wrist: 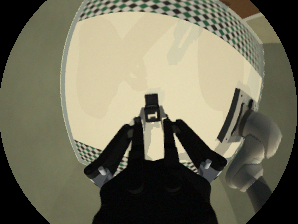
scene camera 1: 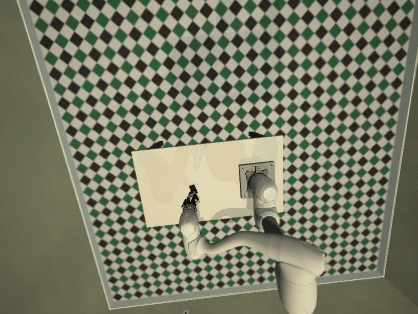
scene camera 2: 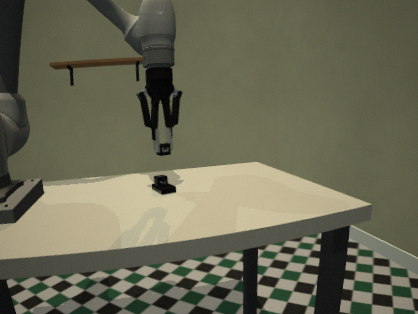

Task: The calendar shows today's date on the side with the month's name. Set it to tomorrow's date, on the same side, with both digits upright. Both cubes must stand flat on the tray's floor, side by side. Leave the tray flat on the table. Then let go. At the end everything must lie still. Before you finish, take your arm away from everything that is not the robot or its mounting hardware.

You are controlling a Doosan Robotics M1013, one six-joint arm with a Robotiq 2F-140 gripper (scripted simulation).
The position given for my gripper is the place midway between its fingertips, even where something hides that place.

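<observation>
My gripper [scene camera 2: 163, 151] is visible, and the wrist view shows it too [wrist: 152, 111].
</observation>
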